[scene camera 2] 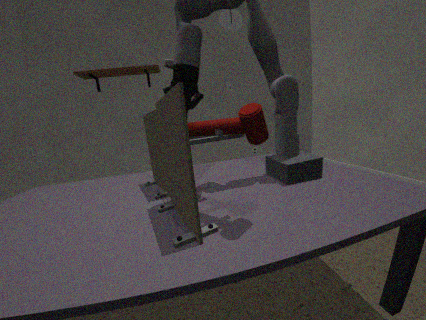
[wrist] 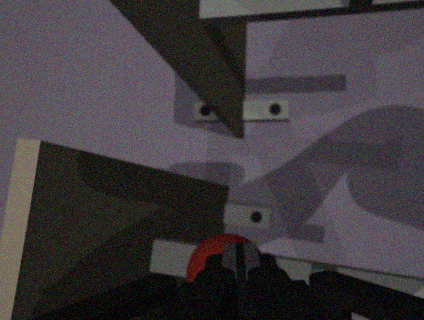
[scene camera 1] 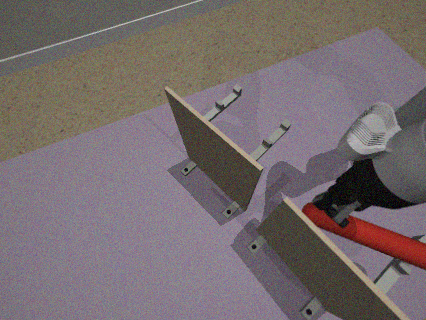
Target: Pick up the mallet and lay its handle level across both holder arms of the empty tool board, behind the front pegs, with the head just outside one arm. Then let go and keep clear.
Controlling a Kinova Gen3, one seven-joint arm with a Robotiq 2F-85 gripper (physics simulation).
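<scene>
The red mallet [scene camera 1: 379, 238] [scene camera 2: 253, 122] lies across the holder arms of the nearer tool board [scene camera 1: 316, 247] [wrist: 101, 206], with its head outside the far arm. Only the handle's end shows in the wrist view [wrist: 202, 254]. My gripper [scene camera 1: 340, 215] [scene camera 2: 191, 99] [wrist: 240, 265] sits on top of the handle near its free end. Its fingers are shut together with nothing between them. The empty tool board [scene camera 1: 213, 151] [wrist: 205, 61] stands beyond, to the left, with two bare holder arms [scene camera 1: 223, 103] [scene camera 1: 271, 139].
Both boards are bolted upright to the purple table [scene camera 1: 85, 206] [scene camera 2: 309, 220] and stand close together. The robot base [scene camera 2: 294, 168] stands at the table's back. A wall shelf [scene camera 2: 116, 71] hangs behind.
</scene>
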